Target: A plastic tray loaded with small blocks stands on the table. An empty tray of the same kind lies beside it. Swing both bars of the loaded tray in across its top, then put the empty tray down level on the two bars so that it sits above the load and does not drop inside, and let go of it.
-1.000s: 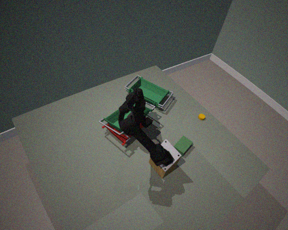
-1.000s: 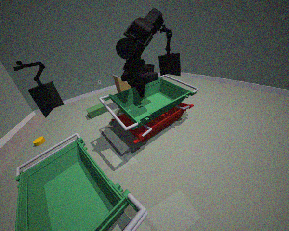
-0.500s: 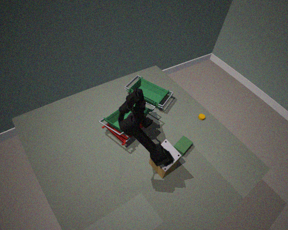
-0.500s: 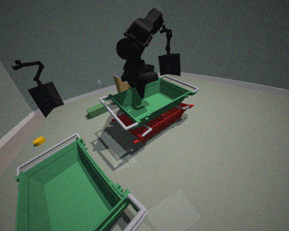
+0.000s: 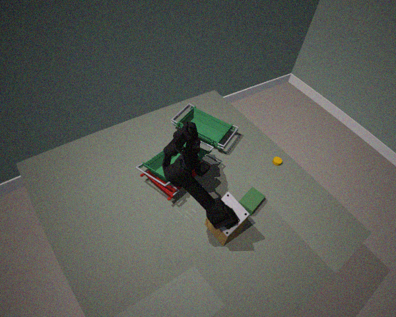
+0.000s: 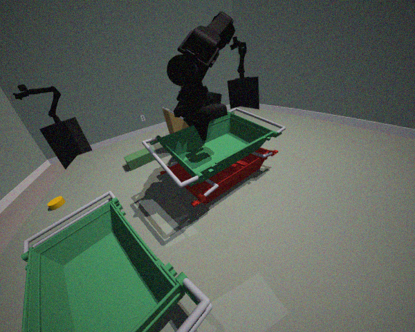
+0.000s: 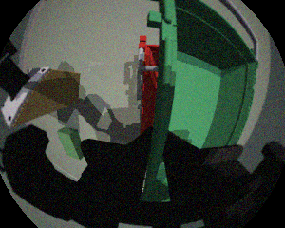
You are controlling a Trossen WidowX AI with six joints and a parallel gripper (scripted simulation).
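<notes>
Right now the green tray is 70 mm ahead of my gripper tip, 20 mm to the left of it and 20 mm above it. Round my gripper tip: yellow disc (540 mm to the right, 100 mm below, 90 mm behind); then flat green block (240 mm behind, 230 mm to the right, 90 mm below).
</notes>
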